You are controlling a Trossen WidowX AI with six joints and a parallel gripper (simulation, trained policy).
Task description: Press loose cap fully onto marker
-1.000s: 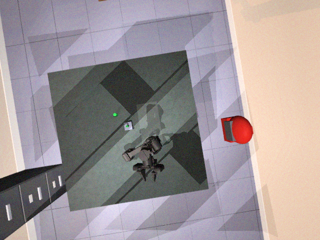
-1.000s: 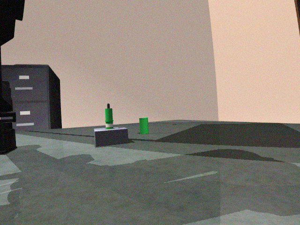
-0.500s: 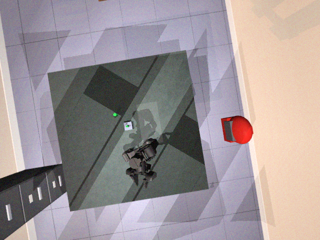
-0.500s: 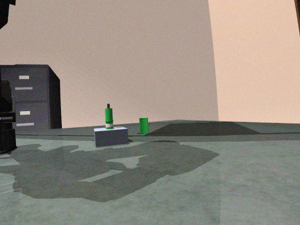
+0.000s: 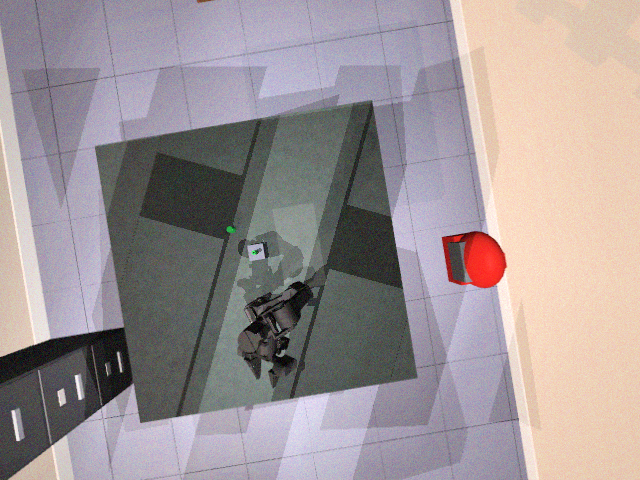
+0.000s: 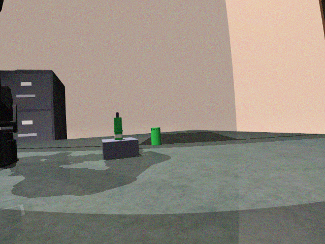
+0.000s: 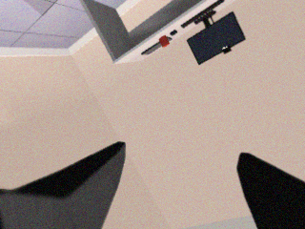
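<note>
My gripper tip is 500 mm short of the green cap, 160 mm to the right of it and 420 mm above it. Round my gripper tip: grey holder block 380 mm ahead, 70 mm to the left, 430 mm below.
</note>
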